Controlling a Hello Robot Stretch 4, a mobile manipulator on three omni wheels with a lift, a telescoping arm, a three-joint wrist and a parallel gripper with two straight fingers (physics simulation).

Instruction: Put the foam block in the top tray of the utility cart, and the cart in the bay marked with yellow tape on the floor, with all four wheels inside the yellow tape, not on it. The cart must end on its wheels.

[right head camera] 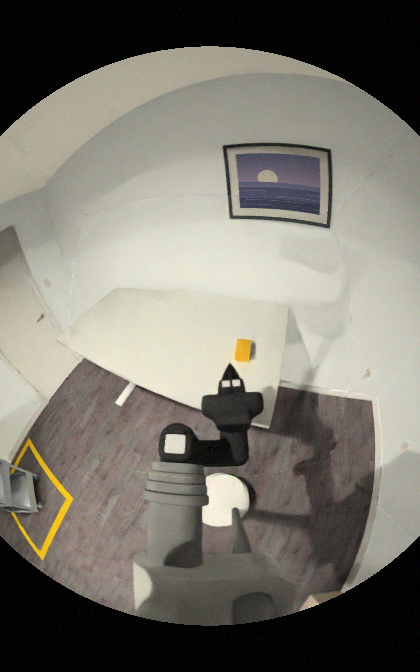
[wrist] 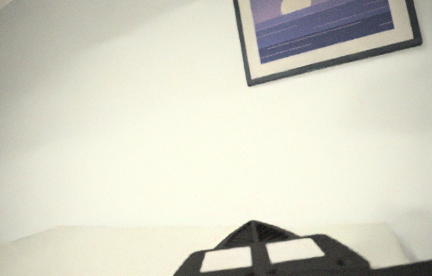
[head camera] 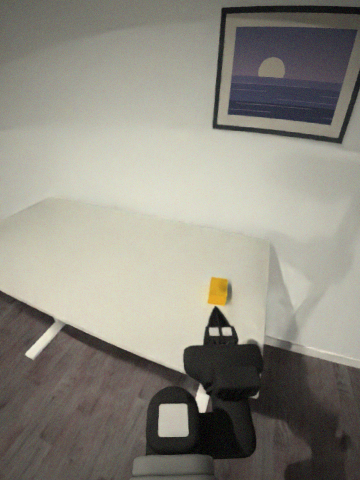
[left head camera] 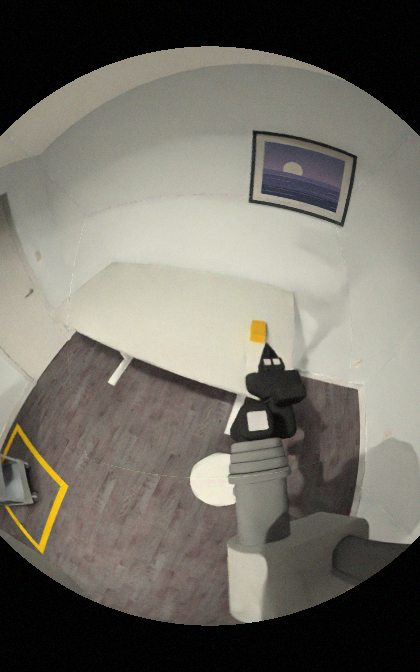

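The foam block, a small yellow-orange box, lies on the pale table near its right end. My gripper is shut with its fingertips together and holds nothing. In the head view its tips appear just below the block; their height above the table is hard to tell. The grey utility cart is cut off at the left edge of both side head views. It overlaps the bay outlined in yellow tape; its wheel positions are mostly hidden.
The pale table stands against the wall, on white legs. A framed sunset picture hangs above. A door is at the left. My round white base is on the floor.
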